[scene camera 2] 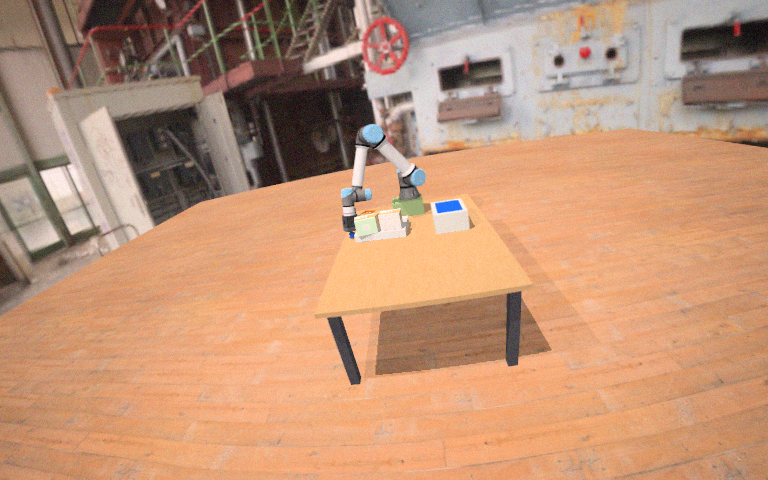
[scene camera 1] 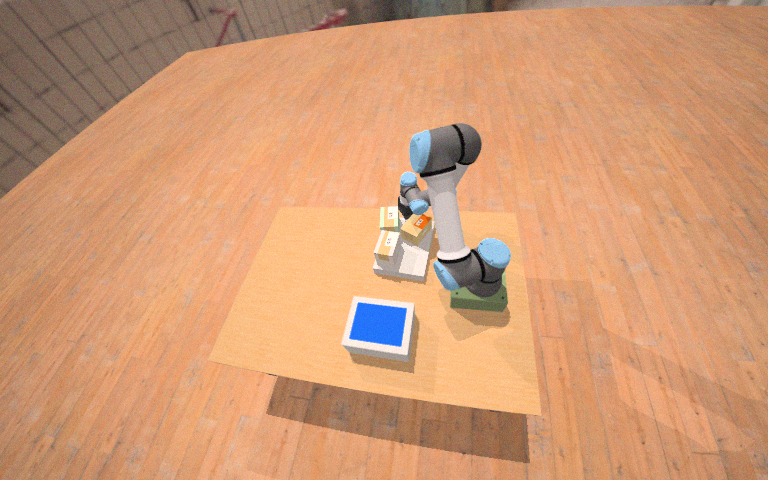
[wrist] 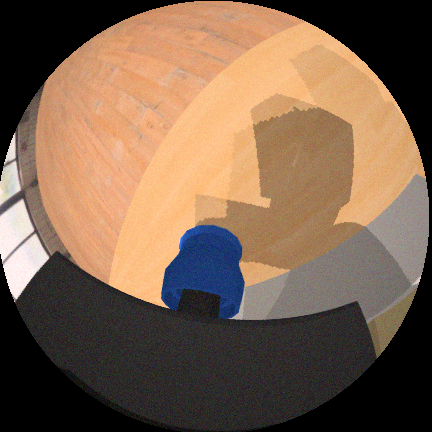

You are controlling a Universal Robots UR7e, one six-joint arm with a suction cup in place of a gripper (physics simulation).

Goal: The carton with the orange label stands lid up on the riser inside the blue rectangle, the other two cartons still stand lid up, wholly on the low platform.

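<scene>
The orange-label carton [scene camera 1: 414, 230] [scene camera 2: 368, 212] stands lid up, turned askew, on the low platform [scene camera 1: 399, 275] [scene camera 2: 387, 234] [wrist: 325, 272]. The green-sided carton [scene camera 1: 389, 217] [scene camera 2: 366, 225] and the white-sided carton [scene camera 1: 386, 244] [scene camera 2: 390, 220] also stand there lid up. The riser [scene camera 1: 377, 352] [scene camera 2: 451, 223] bears the blue rectangle [scene camera 1: 378, 324] [scene camera 2: 448, 206], with no carton on it. My blue suction cup [scene camera 2: 351, 234] [wrist: 210, 237] points down low beside the platform's far end, open, with no carton attached. In scene camera 1 the cup is hidden behind the cartons.
The arm's green base block [scene camera 1: 478, 300] [scene camera 2: 408, 206] stands near one edge of the table [scene camera 1: 283, 305] [scene camera 2: 419, 271]. The table's edge passes close to the cup. A strip of tan carton [wrist: 397, 325] shows at the wrist view's lower right.
</scene>
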